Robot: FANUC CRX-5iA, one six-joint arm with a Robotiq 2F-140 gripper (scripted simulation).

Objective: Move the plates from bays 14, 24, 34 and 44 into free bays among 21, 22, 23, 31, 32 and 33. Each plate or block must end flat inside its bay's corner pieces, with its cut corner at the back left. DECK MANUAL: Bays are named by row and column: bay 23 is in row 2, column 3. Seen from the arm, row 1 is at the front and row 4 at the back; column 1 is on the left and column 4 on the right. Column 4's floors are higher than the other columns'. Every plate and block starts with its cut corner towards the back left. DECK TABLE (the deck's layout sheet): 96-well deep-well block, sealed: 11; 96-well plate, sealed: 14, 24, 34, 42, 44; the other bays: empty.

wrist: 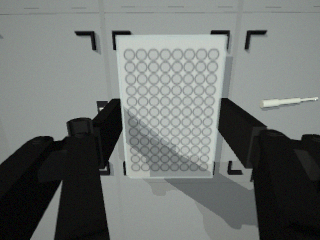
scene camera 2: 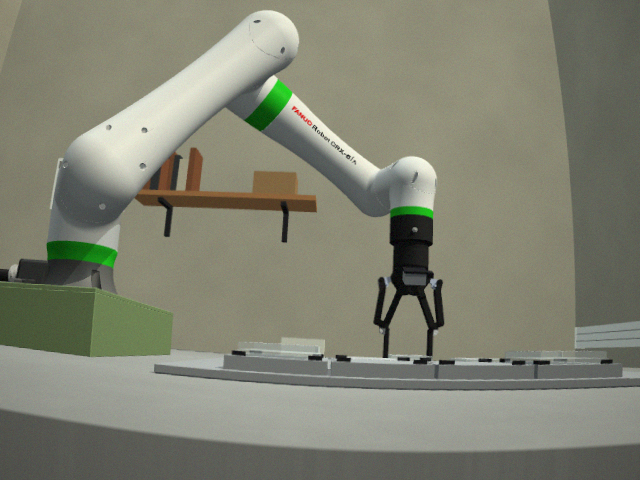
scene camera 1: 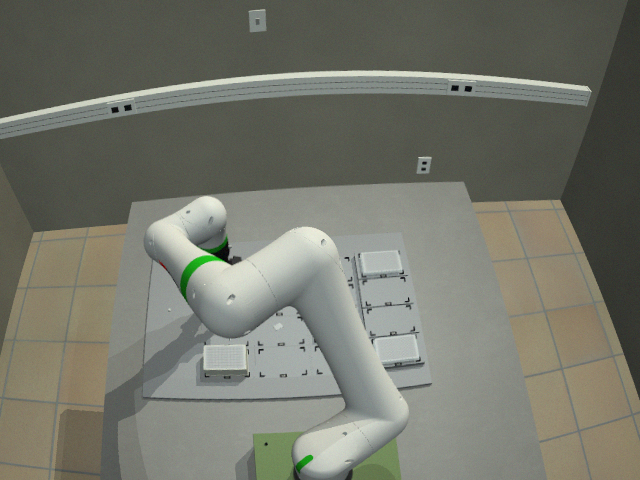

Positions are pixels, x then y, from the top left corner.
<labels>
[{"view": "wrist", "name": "my gripper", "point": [169,113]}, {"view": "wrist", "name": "sealed 96-well plate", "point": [170,86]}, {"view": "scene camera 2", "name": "my gripper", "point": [407,360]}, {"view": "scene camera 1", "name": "deep-well block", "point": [219,360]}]
</labels>
